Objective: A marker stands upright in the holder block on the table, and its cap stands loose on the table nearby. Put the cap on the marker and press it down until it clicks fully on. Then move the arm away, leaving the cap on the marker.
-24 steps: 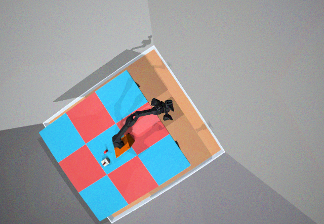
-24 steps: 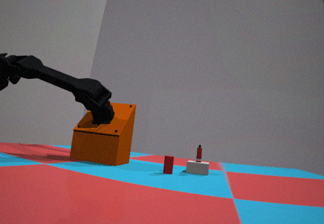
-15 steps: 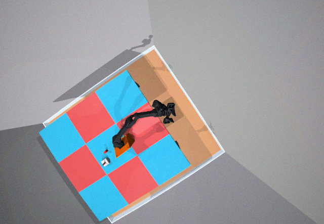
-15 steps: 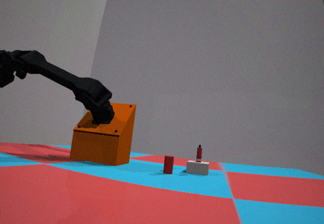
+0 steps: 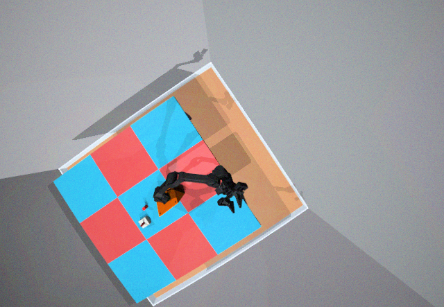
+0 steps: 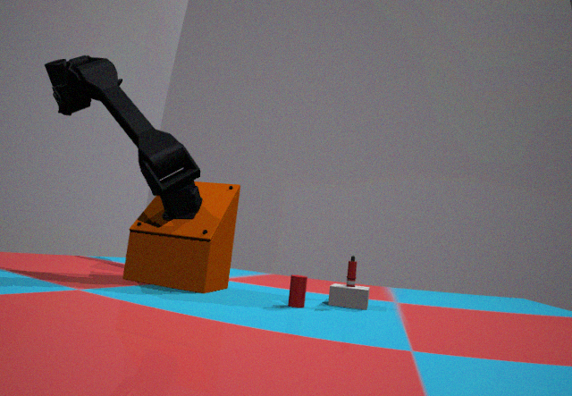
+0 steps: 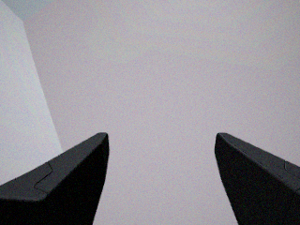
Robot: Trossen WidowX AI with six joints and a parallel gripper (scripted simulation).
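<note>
The red cap is 660 mm ahead of my gripper tip, 310 mm to the right of it and 540 mm below it. From my gripper tip the other things lie so: white holder block 750 mm ahead, 230 mm to the right, 550 mm below.
</note>
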